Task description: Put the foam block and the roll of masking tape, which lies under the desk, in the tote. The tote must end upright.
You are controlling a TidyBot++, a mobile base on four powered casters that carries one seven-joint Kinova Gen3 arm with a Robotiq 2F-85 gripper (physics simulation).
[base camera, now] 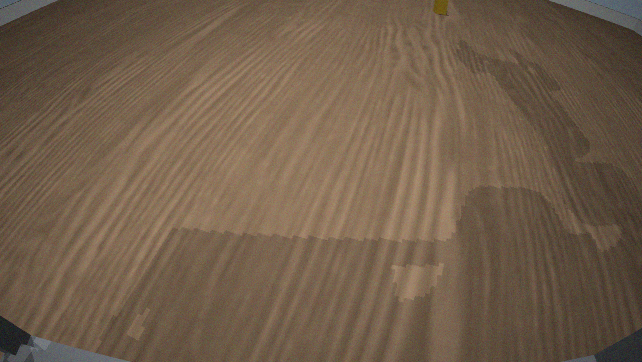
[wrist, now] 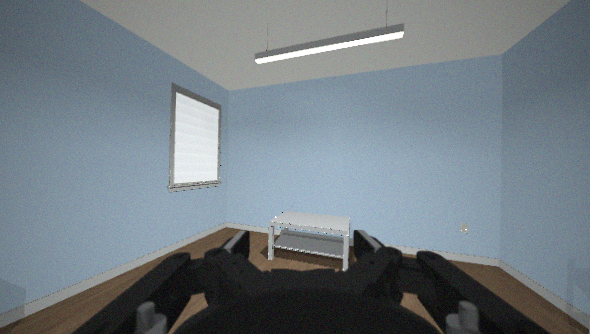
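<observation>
A small yellow block, perhaps the foam block, stands on the floor at the top edge of the base camera view, right of centre; its upper part is cut off. My gripper is open with nothing between its fingers. It points level across the room, towards a white table with a lower shelf at the far wall; I cannot tell if this is the desk. The roll of masking tape and the tote do not show in either view.
Blue walls close the room. A window is on the left wall and a long lamp hangs from the ceiling. The robot's shadow falls on the wooden floor in the base camera view.
</observation>
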